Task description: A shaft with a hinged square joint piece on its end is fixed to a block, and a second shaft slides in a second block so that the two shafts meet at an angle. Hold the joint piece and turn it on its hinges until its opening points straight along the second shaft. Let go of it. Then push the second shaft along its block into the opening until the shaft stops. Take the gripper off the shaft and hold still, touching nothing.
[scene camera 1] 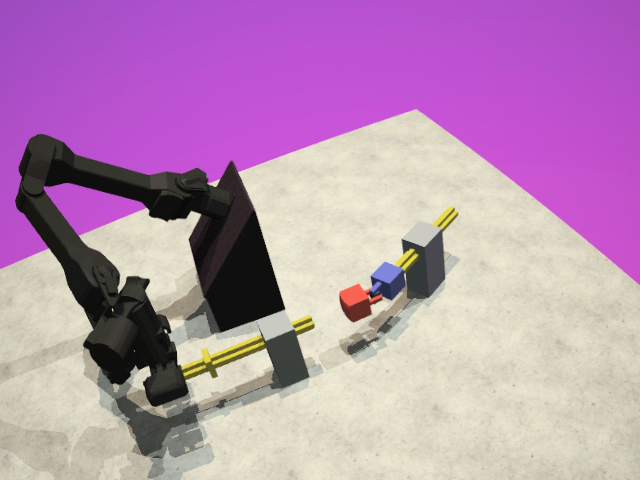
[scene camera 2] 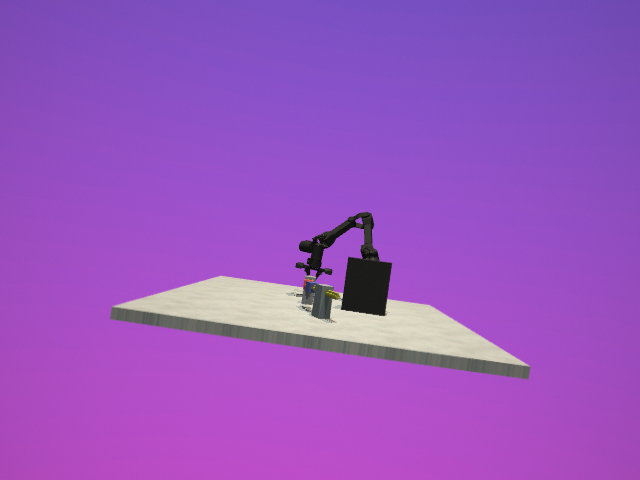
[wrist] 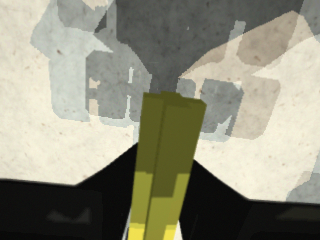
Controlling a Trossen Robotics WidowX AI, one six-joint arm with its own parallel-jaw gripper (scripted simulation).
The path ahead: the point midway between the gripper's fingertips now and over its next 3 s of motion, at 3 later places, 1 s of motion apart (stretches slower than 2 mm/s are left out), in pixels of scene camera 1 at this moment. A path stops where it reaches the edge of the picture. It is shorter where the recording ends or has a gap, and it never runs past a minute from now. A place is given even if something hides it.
My gripper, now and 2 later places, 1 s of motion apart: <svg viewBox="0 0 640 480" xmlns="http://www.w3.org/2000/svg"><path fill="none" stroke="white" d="M177 392L197 383L222 373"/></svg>
